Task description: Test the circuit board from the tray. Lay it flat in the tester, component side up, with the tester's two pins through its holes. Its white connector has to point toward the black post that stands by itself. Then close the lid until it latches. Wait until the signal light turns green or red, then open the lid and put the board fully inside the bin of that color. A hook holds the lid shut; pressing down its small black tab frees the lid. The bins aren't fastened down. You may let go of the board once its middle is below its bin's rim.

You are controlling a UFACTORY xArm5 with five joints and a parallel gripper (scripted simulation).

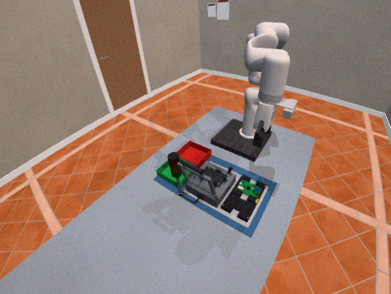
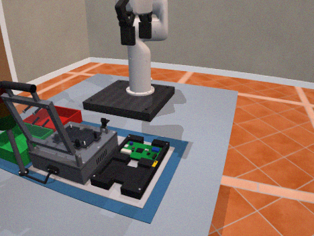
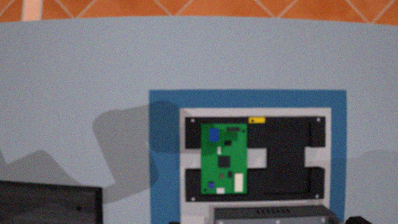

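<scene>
The green circuit board lies 310 mm below my hand. Also, from my hand: red bin (370 mm to the right, 320 mm below, 40 mm behind); then black catch (240 mm below, 110 mm to the right); then clear lid (190 mm ahead, 170 mm to the right, 150 mm below).
</scene>
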